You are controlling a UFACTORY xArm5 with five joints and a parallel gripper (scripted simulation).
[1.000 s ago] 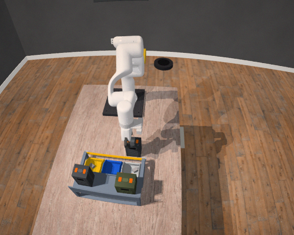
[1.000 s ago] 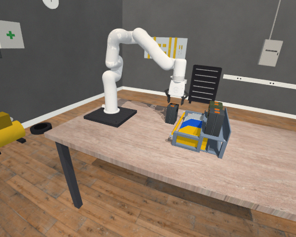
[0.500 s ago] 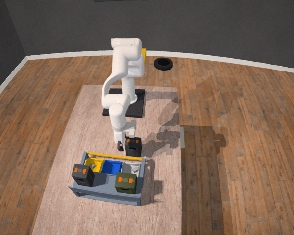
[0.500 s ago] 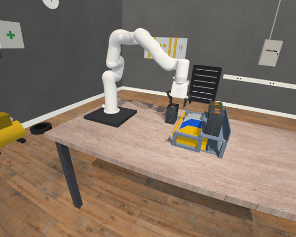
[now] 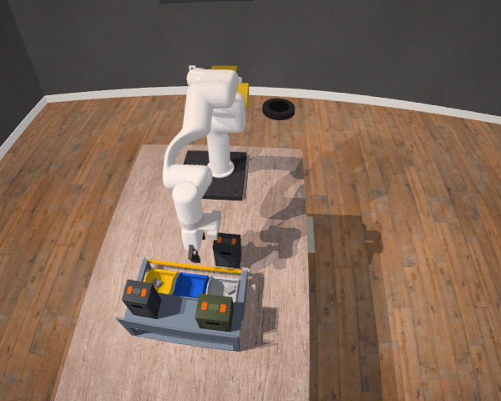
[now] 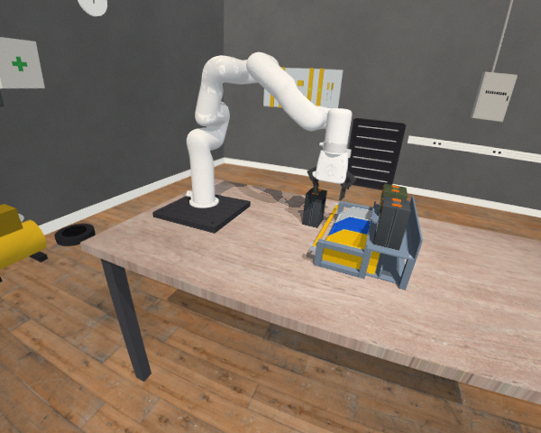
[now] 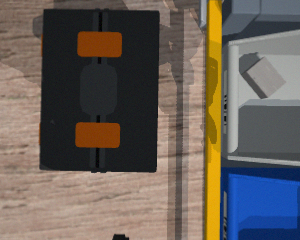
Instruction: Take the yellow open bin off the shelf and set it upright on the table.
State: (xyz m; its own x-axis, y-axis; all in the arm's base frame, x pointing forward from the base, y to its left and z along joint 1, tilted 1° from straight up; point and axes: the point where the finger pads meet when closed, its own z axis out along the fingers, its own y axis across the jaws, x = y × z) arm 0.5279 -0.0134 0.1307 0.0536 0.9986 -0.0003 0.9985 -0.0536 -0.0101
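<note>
Right now my hand is 20 mm short of the thin yellow rod, 20 mm to the left of it and 100 mm above it. Also, from my hand: grey shelf (150 mm ahead, 30 mm to the right, 90 mm below); then pale grey bin (120 mm ahead, 80 mm to the left, 120 mm below); then blue bin (120 mm ahead, 30 mm to the right, 120 mm below).
</note>
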